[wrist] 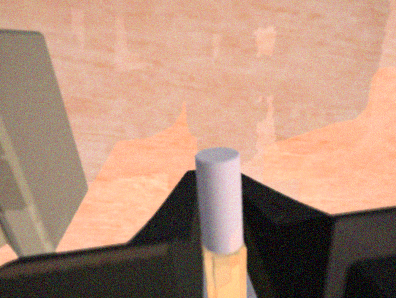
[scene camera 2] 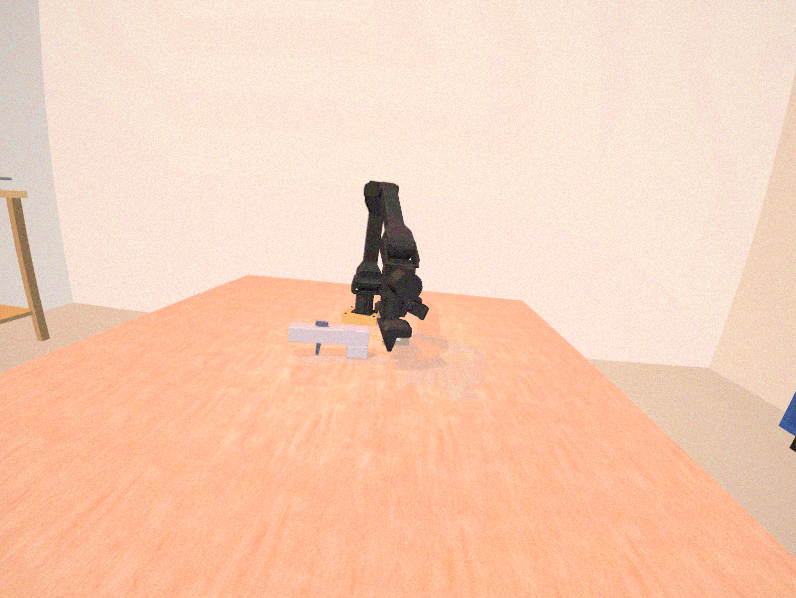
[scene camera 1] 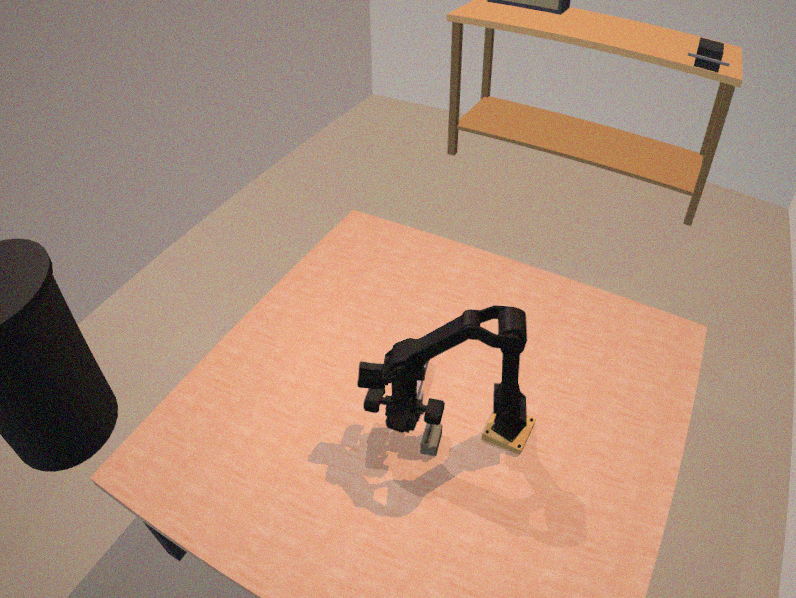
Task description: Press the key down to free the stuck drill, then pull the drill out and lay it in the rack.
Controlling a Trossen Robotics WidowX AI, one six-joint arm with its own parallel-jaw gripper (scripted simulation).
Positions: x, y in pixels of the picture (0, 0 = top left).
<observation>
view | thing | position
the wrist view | gripper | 207, 177
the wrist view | olive rack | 50, 184
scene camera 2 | gripper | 388, 350
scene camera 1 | gripper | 404, 425
</observation>
